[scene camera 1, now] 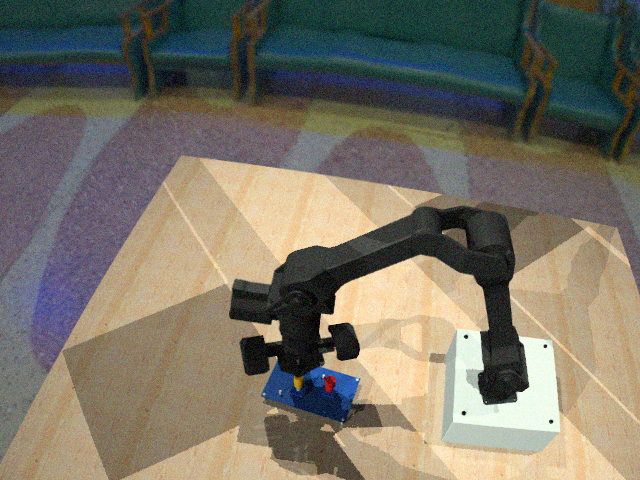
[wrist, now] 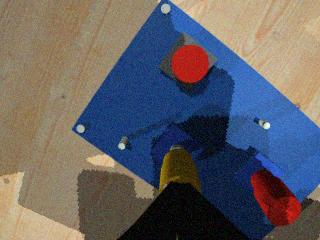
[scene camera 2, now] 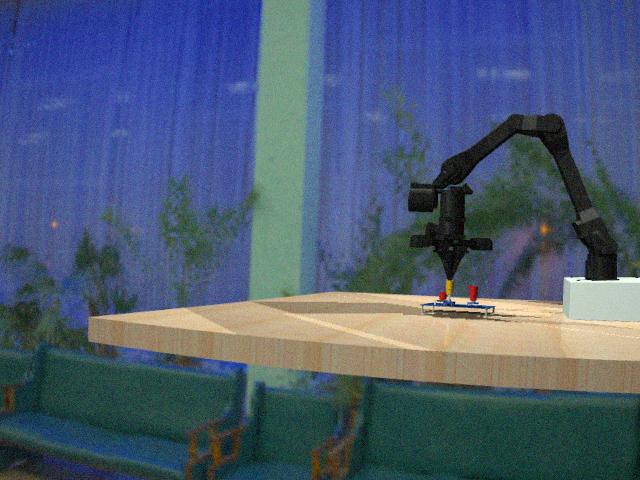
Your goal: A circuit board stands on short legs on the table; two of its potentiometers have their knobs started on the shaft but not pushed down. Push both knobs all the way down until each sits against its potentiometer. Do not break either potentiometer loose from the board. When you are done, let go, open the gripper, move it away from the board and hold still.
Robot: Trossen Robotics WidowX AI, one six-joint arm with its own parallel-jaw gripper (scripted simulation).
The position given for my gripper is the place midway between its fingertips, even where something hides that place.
Note:
I see my gripper (scene camera 1: 298, 375) and a red knob (wrist: 280, 206).
My gripper is seen too in the wrist view (wrist: 178, 192) and in scene camera 2 (scene camera 2: 449, 280).

